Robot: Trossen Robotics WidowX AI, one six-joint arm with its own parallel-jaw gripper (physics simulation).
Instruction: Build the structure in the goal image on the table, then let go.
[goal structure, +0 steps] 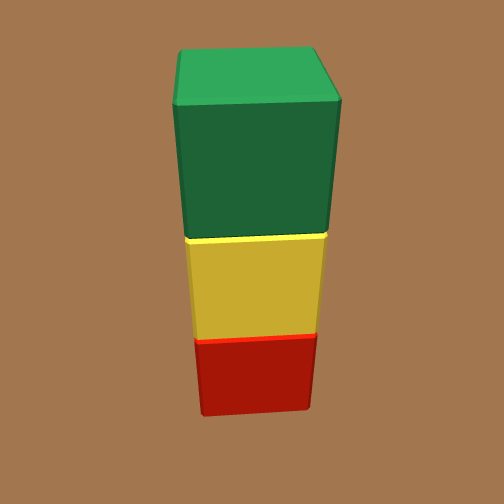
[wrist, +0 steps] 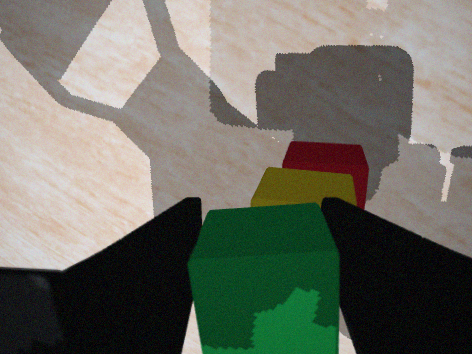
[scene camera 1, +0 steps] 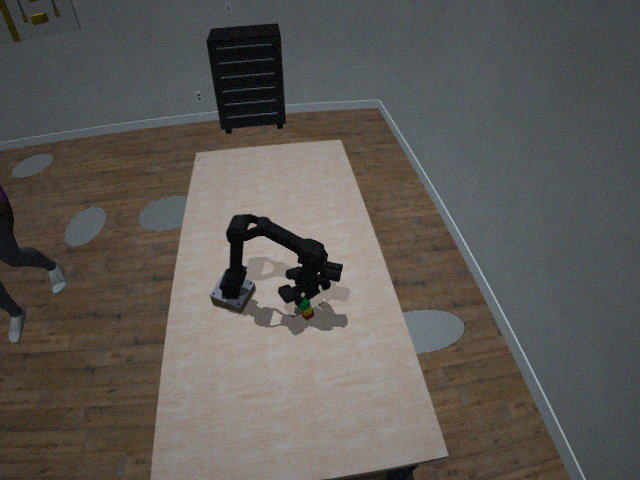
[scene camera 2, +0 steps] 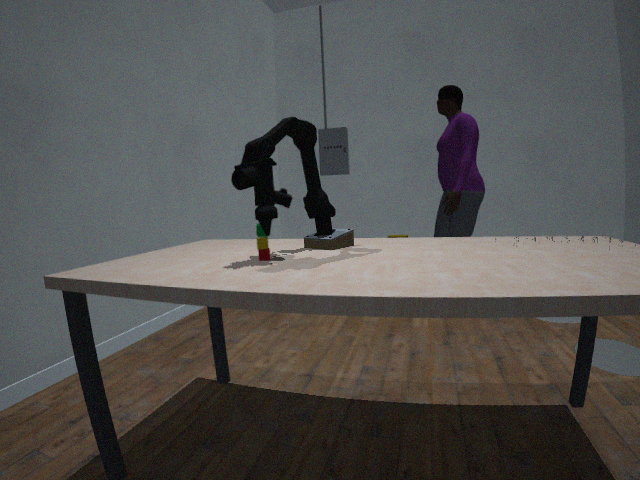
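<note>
A red block stands on the table. A yellow block sits on top of it, slightly offset in the wrist view. A green block is directly above the yellow one, with no clear gap between them in scene camera 2; whether it rests fully on it is hard to tell. My gripper is shut on the green block, one finger on each side. The yellow block's lower part is hidden in the wrist view.
The arm's base stands on the table beside the stack. A dark drawer cabinet stands on the floor beyond the table's far end. A person in a purple top stands behind the table.
</note>
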